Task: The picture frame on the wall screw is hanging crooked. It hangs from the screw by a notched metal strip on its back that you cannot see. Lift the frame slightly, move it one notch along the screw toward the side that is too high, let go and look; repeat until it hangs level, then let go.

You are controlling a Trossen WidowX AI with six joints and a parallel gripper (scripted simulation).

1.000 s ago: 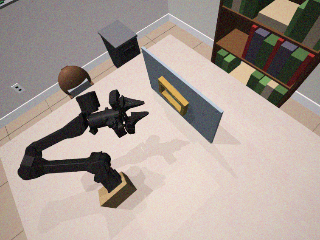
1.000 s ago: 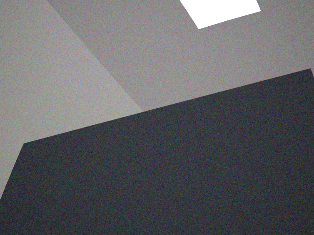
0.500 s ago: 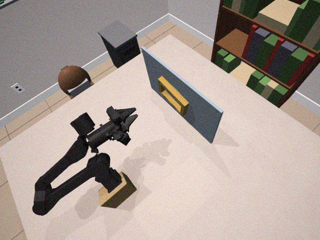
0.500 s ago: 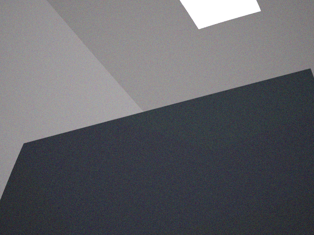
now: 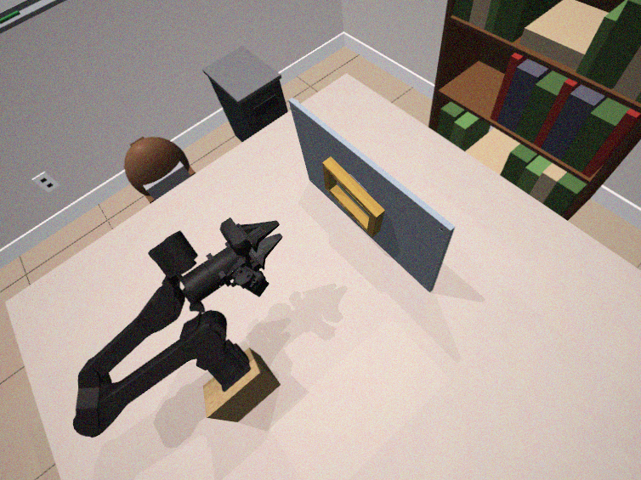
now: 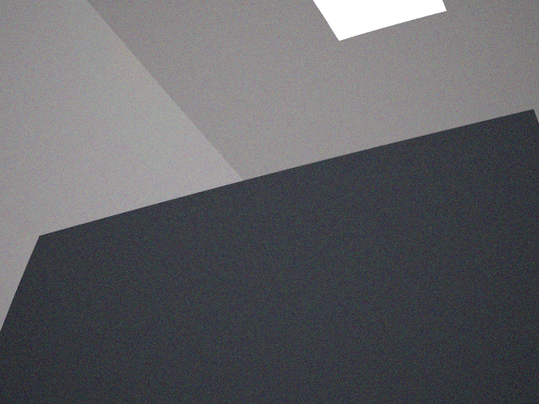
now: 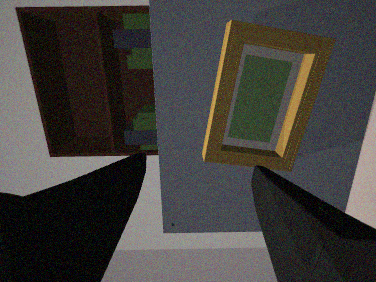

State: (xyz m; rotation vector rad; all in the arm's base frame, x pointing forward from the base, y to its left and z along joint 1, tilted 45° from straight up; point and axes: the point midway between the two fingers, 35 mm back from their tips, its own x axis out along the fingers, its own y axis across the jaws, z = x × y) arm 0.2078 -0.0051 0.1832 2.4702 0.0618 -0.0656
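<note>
Now: the picture frame 20 cm ahead of my gripper tip, 9 cm below it and 1 cm to the left of it. The rest, counted from my gripper tip: blue-grey wall panel (21 cm ahead, 10 cm below).
</note>
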